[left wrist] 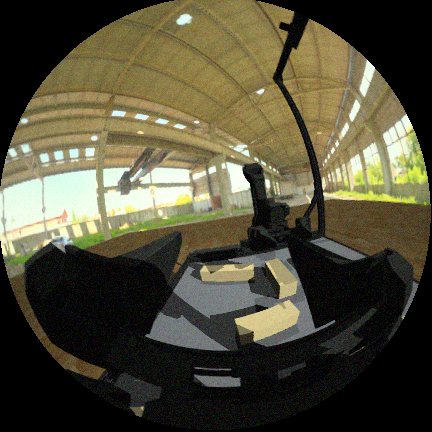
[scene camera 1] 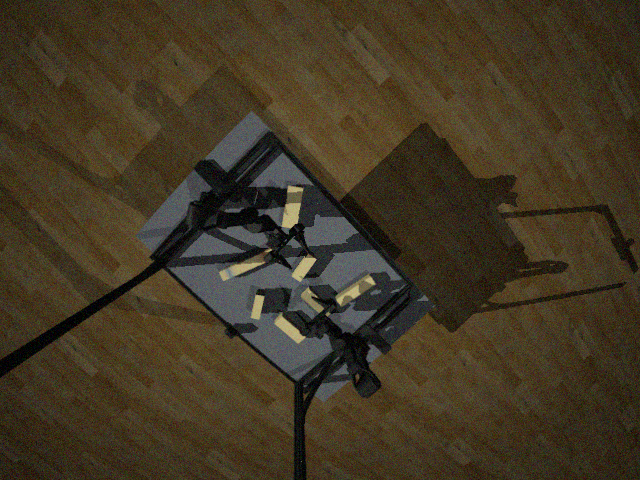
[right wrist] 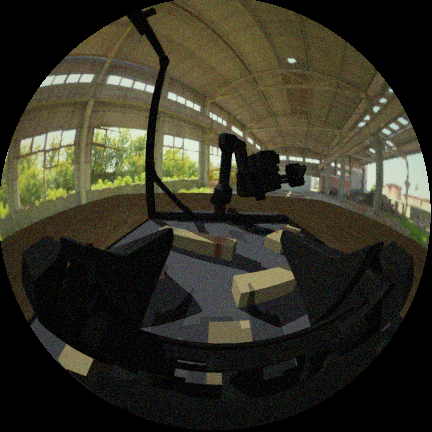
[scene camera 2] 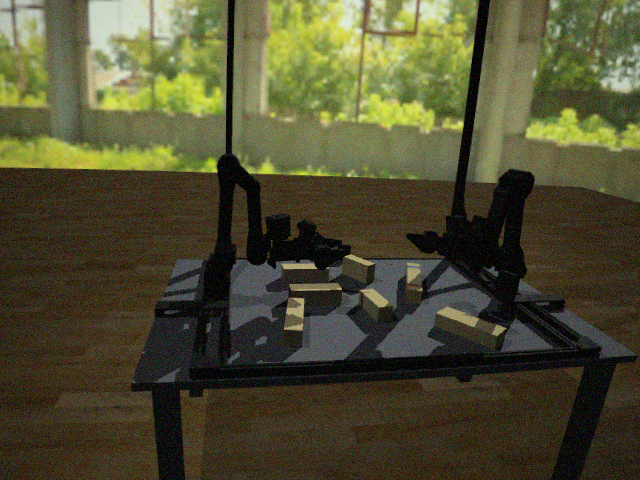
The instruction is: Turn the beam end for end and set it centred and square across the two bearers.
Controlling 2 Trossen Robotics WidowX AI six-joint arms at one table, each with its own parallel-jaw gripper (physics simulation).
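Places are measured from the left arm's base along level axes (x ahead, y left, z up), in centimetres.
Pixels of known places: left gripper, fingertip midpoint: (left wrist: 237,239) (scene camera 1: 300,260) (right wrist: 288,168) (scene camera 2: 413,236); right gripper, fingertip midpoint: (scene camera 1: 303,304) (right wrist: 228,234) (scene camera 2: 345,247); left arm's base, origin of the base link: (scene camera 1: 211,202) (right wrist: 219,214) (scene camera 2: 506,290); right arm's base, origin of the base link: (scene camera 1: 356,342) (scene camera 2: 215,295).
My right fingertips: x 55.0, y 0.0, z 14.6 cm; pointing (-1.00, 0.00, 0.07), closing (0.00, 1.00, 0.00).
Ahead of a thing's pixels: the offset from my right fingertips to its middle.
The beam @(dx -25.7, dy -7.9, dz -14.3 cm) (scene camera 1: 245,264) (scene camera 2: 413,281) (right wrist: 195,243) lies flat, with a reddish band near one end in the right wrist view; its upper-right end in scene camera 1 is partly hidden by the left arm. Two near-parallel blocks, one @(dx +8.6, dy -16.2, dz -14.2 cm) (scene camera 1: 290,328) (scene camera 2: 305,272) and another @(dx +8.2, dy +1.1, dz -14.2 cm) (scene camera 1: 313,300) (scene camera 2: 315,293), look like the bearers; I cannot be sure. My left gripper (scene camera 1: 300,260) (scene camera 2: 410,239) (left wrist: 237,239) is open and empty, above the table and beside the beam. My right gripper (scene camera 1: 300,305) (scene camera 2: 338,253) (right wrist: 228,234) is open and empty, above the two near-parallel blocks.
Other pale blocks lie around: one @(dx -7.7, dy +8.6, dz -14.3 cm) (scene camera 1: 304,268) (scene camera 2: 376,304) (left wrist: 267,321) (right wrist: 262,286) mid-table, one @(dx -9.7, dy -17.8, dz -13.4 cm) (scene camera 1: 257,306) (scene camera 2: 358,268), one @(dx +16.1, dy +17.1, dz -14.3 cm) (scene camera 1: 355,289) (scene camera 2: 294,320) (left wrist: 227,273), and a long one @(dx -29.5, dy +23.0, dz -14.6 cm) (scene camera 1: 293,206) (scene camera 2: 470,328) near the left arm. Dark rails edge the table.
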